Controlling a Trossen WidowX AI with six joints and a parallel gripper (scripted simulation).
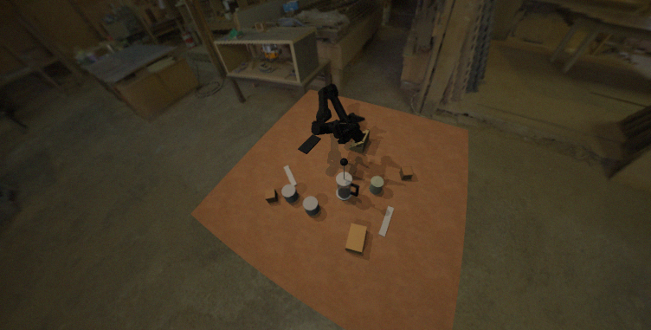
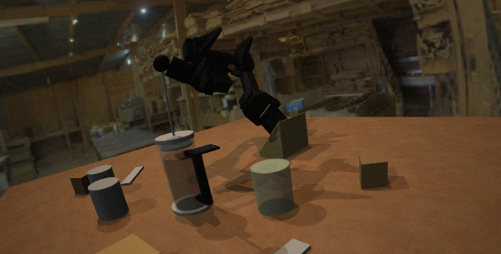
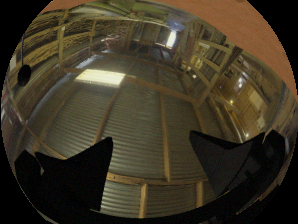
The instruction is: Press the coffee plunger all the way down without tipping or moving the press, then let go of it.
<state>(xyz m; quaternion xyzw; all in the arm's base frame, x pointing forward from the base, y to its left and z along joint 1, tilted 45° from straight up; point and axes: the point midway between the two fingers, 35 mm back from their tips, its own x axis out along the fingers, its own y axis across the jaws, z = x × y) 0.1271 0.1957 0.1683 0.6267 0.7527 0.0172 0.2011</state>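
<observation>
My gripper tip is now 190 mm short of the coffee press, 190 mm above it and 30 mm to the right of it. The rest, counted from my gripper tip: pale green cylinder 290 mm below, 150 mm to the left, 100 mm ahead; black plate 340 mm to the right, 330 mm below, 10 mm behind.
</observation>
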